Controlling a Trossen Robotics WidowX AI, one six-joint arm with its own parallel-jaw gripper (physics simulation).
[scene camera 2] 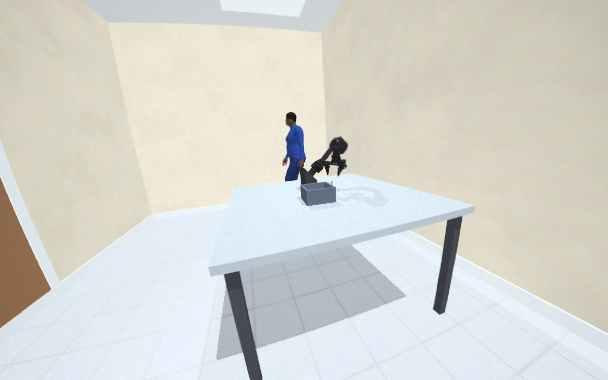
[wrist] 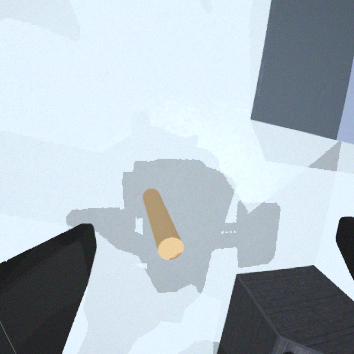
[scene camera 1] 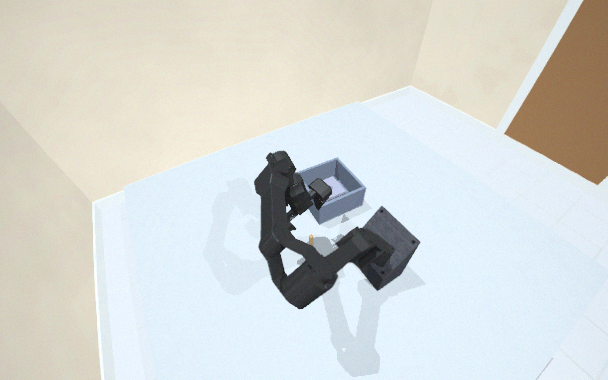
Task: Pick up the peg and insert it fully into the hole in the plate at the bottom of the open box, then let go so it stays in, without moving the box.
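Pixels of known places: gripper, between the fingertips: [scene camera 2: 332,175] [wrist: 219,233] [scene camera 1: 306,218]; arm's base, origin of its link: [scene camera 2: 309,174] [scene camera 1: 379,250].
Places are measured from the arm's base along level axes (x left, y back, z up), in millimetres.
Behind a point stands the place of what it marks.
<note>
The light wooden peg [scene camera 1: 311,240] @(x 107, y -171, z -56 mm) [scene camera 2: 332,183] @(x 105, y -184, z -57 mm) [wrist: 162,220] @(x 104, y -183, z -60 mm) stands upright on the table beside the open box. The blue-grey box [scene camera 1: 345,204] @(x -83, y -217, z -67 mm) [scene camera 2: 320,195] @(x -112, y -405, z -63 mm) [wrist: 300,65] @(x 15, y -275, z -65 mm) sits near the peg, at the upper right in the wrist view. Part of the pale lilac plate [scene camera 1: 337,186] @(x -115, y -295, z -59 mm) shows on the box's floor; its hole cannot be made out. My gripper [scene camera 1: 306,216] @(x 95, y -209, z 7 mm) [scene camera 2: 333,174] @(x 95, y -209, z 7 mm) [wrist: 219,233] @(x 95, y -209, z 7 mm) is open and empty, above the table and higher than the peg. In the wrist view the peg appears between the two fingers, closer to the left one.
The dark base block [scene camera 1: 400,242] @(x -37, y 29, z 43 mm) [wrist: 280,300] @(x 0, y -85, z -73 mm) of the arm stands near the peg and box. The arm [scene camera 1: 272,210] @(x 251, y -98, z 281 mm) arches over the table [scene camera 1: 200,340] @(x 513, y -138, z -120 mm) [scene camera 2: 280,220] @(x -405, y -521, z -120 mm). A person in blue [scene camera 2: 296,142] is behind the table in the second scene view.
</note>
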